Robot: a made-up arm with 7 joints.
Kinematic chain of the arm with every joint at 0, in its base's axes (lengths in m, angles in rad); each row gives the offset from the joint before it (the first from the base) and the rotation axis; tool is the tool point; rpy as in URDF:
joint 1: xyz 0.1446 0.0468 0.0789 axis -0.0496 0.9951 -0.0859
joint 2: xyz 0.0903 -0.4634 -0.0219 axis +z
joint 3: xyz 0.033 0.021 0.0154 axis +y
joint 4: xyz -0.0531 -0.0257 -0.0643 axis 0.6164 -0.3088 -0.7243
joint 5: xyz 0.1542 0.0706 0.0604 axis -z
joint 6: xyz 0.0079 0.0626 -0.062 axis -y
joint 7: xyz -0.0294 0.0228 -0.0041 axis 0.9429 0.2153 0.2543
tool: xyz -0.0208 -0.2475 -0.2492 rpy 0 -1.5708 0
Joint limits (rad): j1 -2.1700..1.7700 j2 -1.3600..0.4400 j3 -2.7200..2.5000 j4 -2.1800..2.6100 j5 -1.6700..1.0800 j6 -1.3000..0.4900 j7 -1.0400..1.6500
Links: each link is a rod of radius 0.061 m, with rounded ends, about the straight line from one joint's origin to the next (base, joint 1, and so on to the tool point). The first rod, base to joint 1, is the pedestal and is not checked.
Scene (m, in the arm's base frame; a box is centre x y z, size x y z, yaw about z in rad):
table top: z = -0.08
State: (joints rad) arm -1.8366 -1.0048 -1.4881 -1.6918 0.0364 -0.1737 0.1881
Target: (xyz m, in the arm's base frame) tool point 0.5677 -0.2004 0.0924
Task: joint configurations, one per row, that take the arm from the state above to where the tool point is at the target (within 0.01 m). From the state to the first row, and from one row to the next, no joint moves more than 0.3 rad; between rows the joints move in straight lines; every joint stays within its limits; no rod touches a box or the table.
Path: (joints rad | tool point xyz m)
1: -1.8193 -1.0936 -1.2378 -1.6520 0.1283 -0.3461 0.4073 | 0.3747 -0.7053 0.1181
2: -1.8020 -1.1824 -0.9875 -1.6123 0.2201 -0.5185 0.6265 | 0.5040 -0.5821 0.0726
3: -1.7846 -1.2712 -0.7371 -1.5725 0.3120 -0.6909 0.8456 | 0.5737 -0.4000 0.0563
4: -1.7673 -1.3600 -0.4868 -1.5328 0.4039 -0.8633 1.0648 | 0.5677 -0.2004 0.0924

